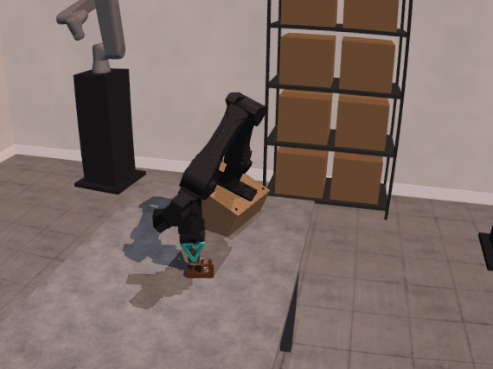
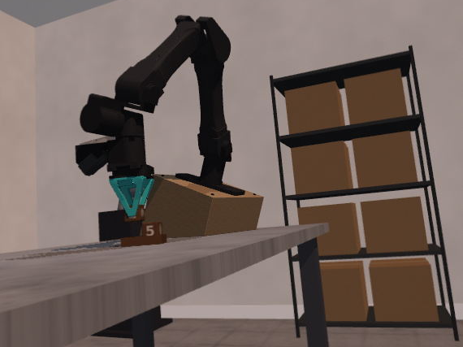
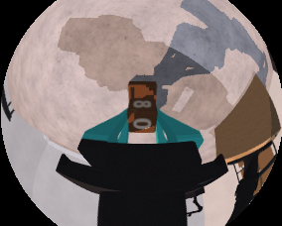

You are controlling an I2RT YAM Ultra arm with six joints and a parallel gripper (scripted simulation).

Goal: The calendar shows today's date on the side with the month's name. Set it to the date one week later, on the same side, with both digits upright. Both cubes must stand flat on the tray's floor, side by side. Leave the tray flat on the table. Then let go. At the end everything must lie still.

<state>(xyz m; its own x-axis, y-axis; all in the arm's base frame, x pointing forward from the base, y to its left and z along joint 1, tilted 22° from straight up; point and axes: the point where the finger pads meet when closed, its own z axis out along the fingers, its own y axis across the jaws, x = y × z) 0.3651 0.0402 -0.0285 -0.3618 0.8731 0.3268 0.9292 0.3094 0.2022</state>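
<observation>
Now: the brown cube right at my hand. Round my hand: brown calendar tray: 6 cm below, 2 cm to the left, 1 cm behind.
</observation>
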